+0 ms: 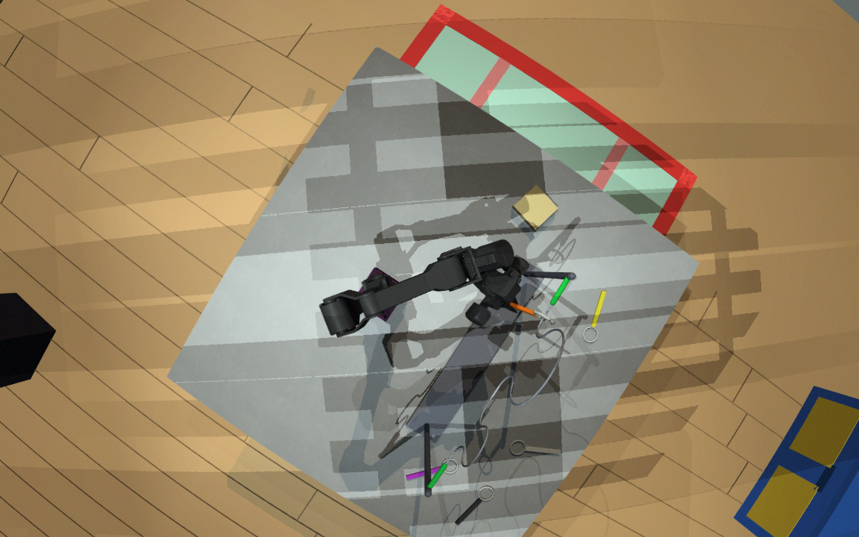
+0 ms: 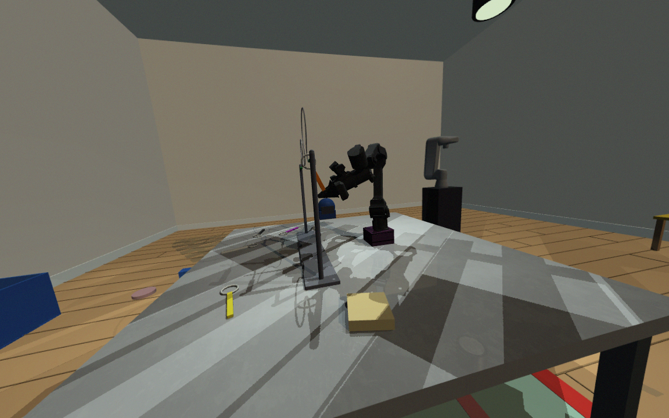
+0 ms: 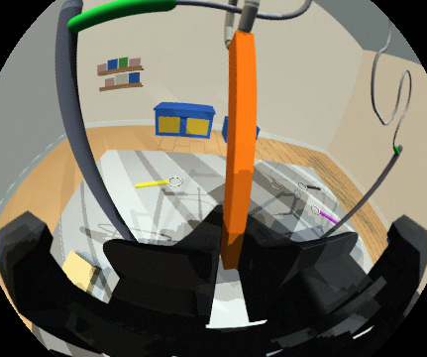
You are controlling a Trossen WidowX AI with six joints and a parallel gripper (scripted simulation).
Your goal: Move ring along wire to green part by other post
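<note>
The ring with orange handle lies 1 cm ahead of my gripper tip, 1 cm to the left of it and 9 cm above it. Round my gripper tip: yellow-handled ring 30 cm ahead, 13 cm to the left, 26 cm below; then purple-handled ring 17 cm ahead, 55 cm to the right, 26 cm below; then tan block 8 cm behind, 31 cm to the left, 26 cm below.
</note>
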